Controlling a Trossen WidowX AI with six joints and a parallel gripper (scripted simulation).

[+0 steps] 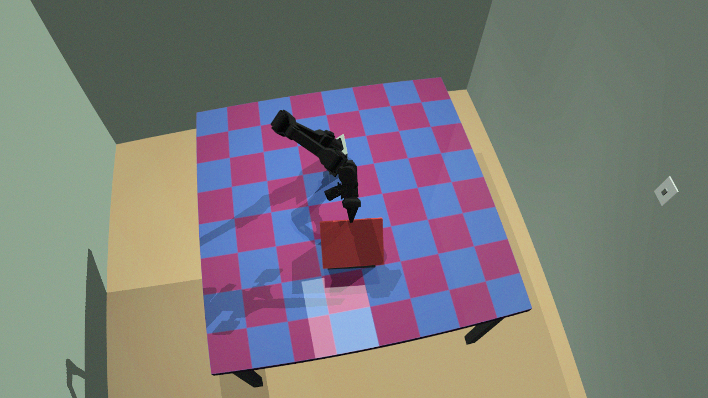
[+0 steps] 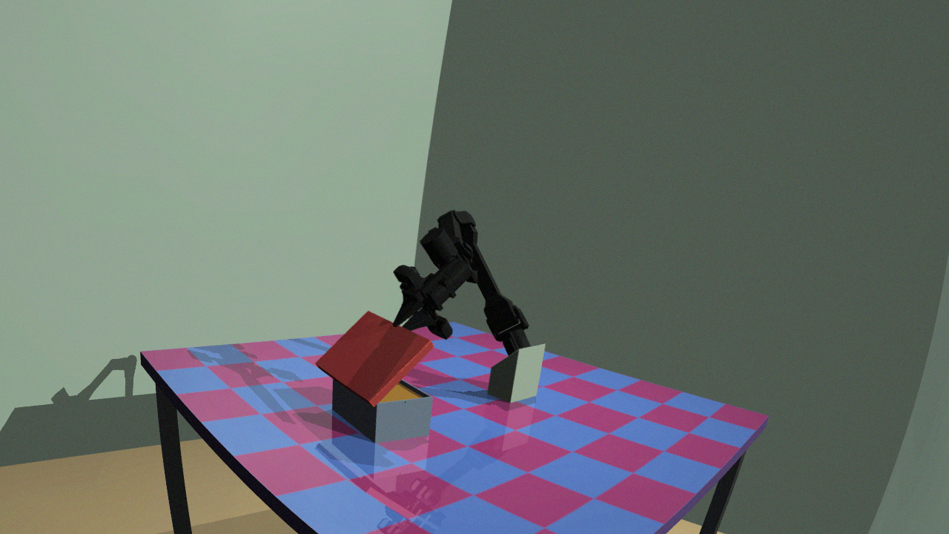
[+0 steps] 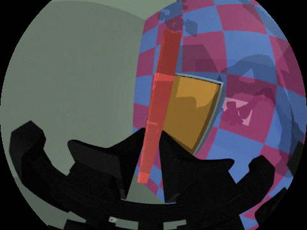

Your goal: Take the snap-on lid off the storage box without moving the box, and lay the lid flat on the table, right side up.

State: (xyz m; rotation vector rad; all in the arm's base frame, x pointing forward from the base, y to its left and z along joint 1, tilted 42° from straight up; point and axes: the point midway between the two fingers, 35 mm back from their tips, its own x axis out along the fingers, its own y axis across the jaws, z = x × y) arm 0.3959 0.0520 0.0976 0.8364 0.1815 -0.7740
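Now: the red lid 60 mm ahead of my gripper tip, 10 mm to the right of it and 50 mm below it. From my gripper tip the other things lie so: grey storage box (30 mm ahead, 170 mm below).
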